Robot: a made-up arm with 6 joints. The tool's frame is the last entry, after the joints. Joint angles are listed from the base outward.
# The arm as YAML. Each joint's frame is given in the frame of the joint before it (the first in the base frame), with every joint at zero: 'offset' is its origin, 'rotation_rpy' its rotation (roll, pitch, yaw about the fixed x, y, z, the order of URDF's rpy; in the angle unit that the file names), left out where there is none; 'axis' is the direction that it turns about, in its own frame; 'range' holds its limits. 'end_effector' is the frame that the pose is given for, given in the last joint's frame.
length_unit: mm
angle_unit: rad
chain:
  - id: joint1
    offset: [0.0, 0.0, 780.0]
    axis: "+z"
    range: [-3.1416, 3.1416]
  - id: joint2
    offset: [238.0, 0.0, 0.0]
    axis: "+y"
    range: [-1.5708, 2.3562]
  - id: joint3
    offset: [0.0, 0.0, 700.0]
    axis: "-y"
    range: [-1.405, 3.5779]
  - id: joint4
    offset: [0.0, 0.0, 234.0]
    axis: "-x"
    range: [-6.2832, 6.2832]
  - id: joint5
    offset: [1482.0, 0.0, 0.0]
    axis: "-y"
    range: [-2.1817, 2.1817]
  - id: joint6
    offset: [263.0, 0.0, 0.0]
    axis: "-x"
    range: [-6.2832, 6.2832]
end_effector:
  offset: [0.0, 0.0, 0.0]
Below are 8 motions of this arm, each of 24 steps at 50 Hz.
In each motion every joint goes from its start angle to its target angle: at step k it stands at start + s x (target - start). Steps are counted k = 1, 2, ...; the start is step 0. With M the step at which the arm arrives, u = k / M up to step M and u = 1 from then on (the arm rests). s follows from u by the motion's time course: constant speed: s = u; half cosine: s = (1 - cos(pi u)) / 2; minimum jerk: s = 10 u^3 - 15 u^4 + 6 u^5.
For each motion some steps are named. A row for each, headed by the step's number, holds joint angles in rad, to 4 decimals.
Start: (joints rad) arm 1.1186 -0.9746 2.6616 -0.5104 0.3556 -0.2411
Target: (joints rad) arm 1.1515 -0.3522 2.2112 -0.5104 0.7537 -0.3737
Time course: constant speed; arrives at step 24
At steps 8, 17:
8: 1.1296 -0.7671 2.5115 -0.5104 0.4883 -0.2853
17: 1.1419 -0.5337 2.3426 -0.5104 0.6376 -0.3350

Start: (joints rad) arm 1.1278 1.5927 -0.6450 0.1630 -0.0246 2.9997
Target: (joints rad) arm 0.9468 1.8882 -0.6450 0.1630 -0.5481 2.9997
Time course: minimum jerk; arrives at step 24
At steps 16, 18, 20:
16: 0.9848 1.8262 -0.6450 0.1630 -0.4382 2.9997
18: 0.9655 1.8576 -0.6450 0.1630 -0.4939 2.9997
20: 0.9532 1.8777 -0.6450 0.1630 -0.5295 2.9997

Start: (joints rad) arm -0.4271 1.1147 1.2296 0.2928 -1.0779 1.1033
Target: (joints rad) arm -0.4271 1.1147 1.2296 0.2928 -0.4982 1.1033
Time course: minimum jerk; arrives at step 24
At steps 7, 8, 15, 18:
7: -0.4271 1.1147 1.2296 0.2928 -0.9897 1.1033
8: -0.4271 1.1147 1.2296 0.2928 -0.9562 1.1033
15: -0.4271 1.1147 1.2296 0.2928 -0.6577 1.1033
18: -0.4271 1.1147 1.2296 0.2928 -0.5582 1.1033

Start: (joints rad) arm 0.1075 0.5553 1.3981 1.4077 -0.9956 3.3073
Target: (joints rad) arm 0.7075 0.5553 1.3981 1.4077 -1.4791 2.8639
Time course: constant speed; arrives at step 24
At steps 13, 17, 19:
13: 0.4325 0.5553 1.3981 1.4077 -1.2575 3.0671
17: 0.5325 0.5553 1.3981 1.4077 -1.3381 2.9932
19: 0.5825 0.5553 1.3981 1.4077 -1.3784 2.9563

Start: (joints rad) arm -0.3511 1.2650 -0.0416 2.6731 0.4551 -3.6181
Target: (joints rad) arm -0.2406 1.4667 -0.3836 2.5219 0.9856 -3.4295
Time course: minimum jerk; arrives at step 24
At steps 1, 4, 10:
1: -0.3510 1.2651 -0.0418 2.6730 0.4555 -3.6180
4: -0.3472 1.2722 -0.0537 2.6677 0.4739 -3.6114
10: -0.3128 1.3349 -0.1601 2.6207 0.6390 -3.5527

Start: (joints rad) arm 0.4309 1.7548 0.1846 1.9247 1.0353 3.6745
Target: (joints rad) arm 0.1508 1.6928 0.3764 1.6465 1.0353 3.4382
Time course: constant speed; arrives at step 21
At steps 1, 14, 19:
1: 0.4176 1.7518 0.1937 1.9115 1.0353 3.6632
14: 0.2442 1.7135 0.3125 1.7392 1.0353 3.5170
19: 0.1775 1.6987 0.3581 1.6730 1.0353 3.4607

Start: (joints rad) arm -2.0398 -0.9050 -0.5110 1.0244 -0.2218 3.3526
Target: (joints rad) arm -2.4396 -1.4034 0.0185 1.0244 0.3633 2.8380
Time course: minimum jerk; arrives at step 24
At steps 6, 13, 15, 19, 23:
6: -2.0812 -0.9566 -0.4562 1.0244 -0.1612 3.2993
13: -2.2708 -1.1930 -0.2051 1.0244 0.1162 3.0553
15: -2.3296 -1.2662 -0.1272 1.0244 0.2023 2.9796
19: -2.4138 -1.3712 -0.0157 1.0244 0.3255 2.8712
23: -2.4393 -1.4031 0.0181 1.0244 0.3629 2.8383

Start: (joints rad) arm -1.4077 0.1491 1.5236 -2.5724 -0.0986 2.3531
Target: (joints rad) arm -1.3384 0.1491 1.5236 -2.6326 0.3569 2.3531
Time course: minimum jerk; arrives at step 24
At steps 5, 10, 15, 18, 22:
5: -1.4032 0.1491 1.5236 -2.5763 -0.0692 2.3531
10: -1.3837 0.1491 1.5236 -2.5933 0.0593 2.3531
15: -1.3575 0.1491 1.5236 -2.6160 0.2315 2.3531
18: -1.3456 0.1491 1.5236 -2.6264 0.3097 2.3531
22: -1.3388 0.1491 1.5236 -2.6323 0.3546 2.3531

